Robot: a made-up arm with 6 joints. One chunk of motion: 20 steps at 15 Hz.
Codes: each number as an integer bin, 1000 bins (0 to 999) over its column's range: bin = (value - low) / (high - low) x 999, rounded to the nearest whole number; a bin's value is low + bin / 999 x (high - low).
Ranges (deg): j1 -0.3..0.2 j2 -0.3..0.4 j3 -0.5..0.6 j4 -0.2..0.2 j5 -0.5..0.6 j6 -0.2..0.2
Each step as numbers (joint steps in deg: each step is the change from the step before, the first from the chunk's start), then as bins.
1 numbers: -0.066 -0.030 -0.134 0.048 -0.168 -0.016
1 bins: 468 385 332 619 302 460
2 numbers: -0.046 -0.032 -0.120 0.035 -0.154 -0.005
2 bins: 507 382 345 587 314 487
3 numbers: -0.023 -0.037 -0.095 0.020 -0.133 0.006
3 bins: 553 375 368 549 333 514
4 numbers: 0.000 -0.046 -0.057 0.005 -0.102 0.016
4 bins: 599 362 402 512 361 539
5 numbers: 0.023 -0.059 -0.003 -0.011 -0.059 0.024
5 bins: 645 344 451 472 401 559
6 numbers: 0.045 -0.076 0.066 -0.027 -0.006 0.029
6 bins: 689 320 514 432 449 572
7 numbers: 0.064 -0.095 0.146 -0.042 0.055 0.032
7 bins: 727 293 587 395 504 579
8 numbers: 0.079 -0.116 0.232 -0.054 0.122 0.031
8 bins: 757 263 665 365 565 577
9 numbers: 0.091 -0.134 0.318 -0.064 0.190 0.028
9 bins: 781 237 743 340 627 569
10 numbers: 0.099 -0.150 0.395 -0.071 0.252 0.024
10 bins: 797 214 813 322 683 559
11 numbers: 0.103 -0.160 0.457 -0.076 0.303 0.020
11 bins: 805 200 869 310 729 549
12 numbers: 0.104 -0.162 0.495 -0.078 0.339 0.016
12 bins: 807 197 904 305 762 539
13 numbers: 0.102 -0.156 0.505 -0.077 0.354 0.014
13 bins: 803 206 913 307 776 534
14 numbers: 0.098 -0.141 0.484 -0.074 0.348 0.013
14 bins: 795 227 894 315 770 532
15 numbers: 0.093 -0.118 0.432 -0.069 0.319 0.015
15 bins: 785 260 846 327 744 537
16 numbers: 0.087 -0.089 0.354 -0.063 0.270 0.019
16 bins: 773 301 776 342 699 547
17 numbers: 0.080 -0.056 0.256 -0.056 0.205 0.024
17 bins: 759 348 687 360 640 559
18 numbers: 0.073 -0.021 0.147 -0.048 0.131 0.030
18 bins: 745 398 588 380 573 574
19 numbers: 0.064 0.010 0.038 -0.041 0.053 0.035
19 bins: 727 442 489 397 502 587
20 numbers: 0.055 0.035 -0.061 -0.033 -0.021 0.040
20 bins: 709 478 399 417 435 599
